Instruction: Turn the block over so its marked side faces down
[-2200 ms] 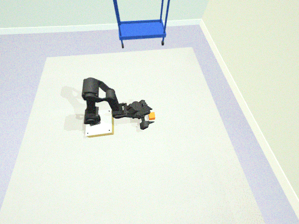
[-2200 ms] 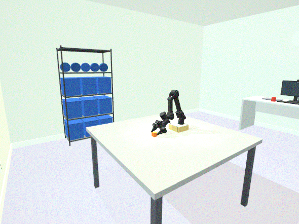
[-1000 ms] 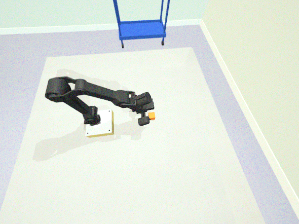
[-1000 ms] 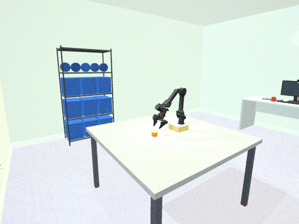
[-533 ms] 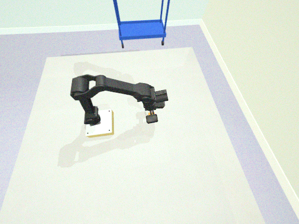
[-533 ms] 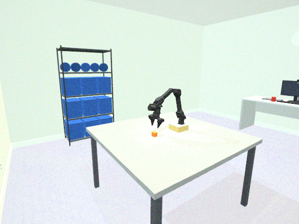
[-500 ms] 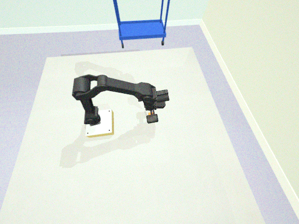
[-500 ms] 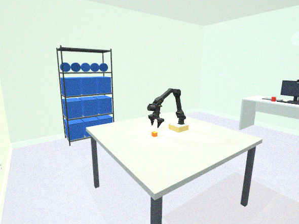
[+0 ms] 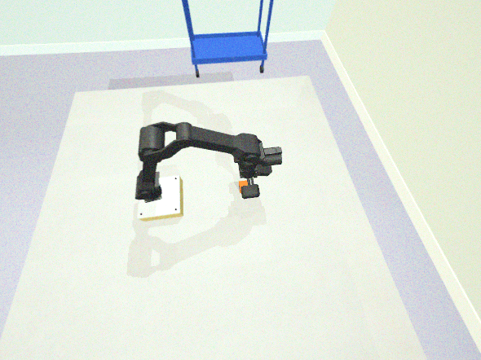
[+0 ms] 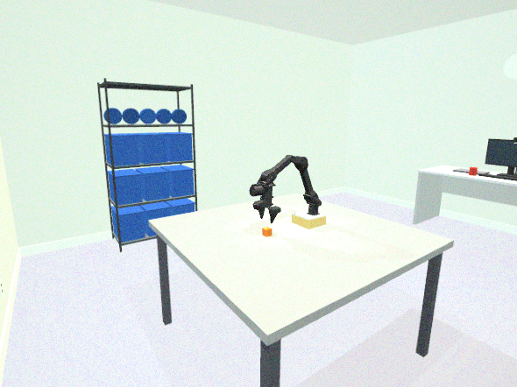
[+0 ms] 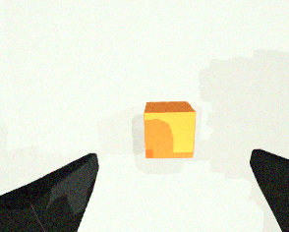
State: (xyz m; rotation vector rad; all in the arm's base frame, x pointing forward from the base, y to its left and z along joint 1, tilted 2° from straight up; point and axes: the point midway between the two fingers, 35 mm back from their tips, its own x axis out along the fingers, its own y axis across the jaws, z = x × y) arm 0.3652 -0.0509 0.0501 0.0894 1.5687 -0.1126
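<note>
Right now the orange block is 70 mm below my gripper tip and 20 mm behind it.
</note>
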